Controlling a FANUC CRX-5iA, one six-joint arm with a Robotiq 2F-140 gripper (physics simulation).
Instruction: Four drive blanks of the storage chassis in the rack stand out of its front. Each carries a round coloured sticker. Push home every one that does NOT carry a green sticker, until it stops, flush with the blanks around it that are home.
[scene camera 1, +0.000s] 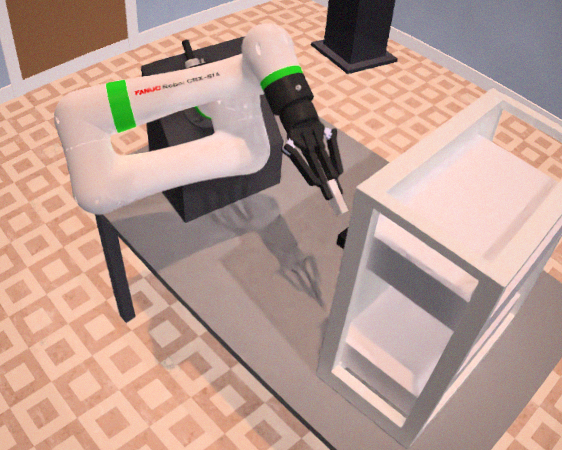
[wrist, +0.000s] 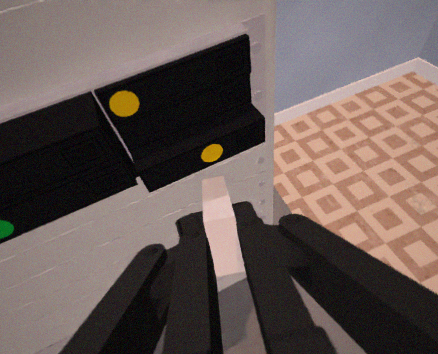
Observation:
I see my gripper and a rack.
My gripper is seen too in the wrist view.

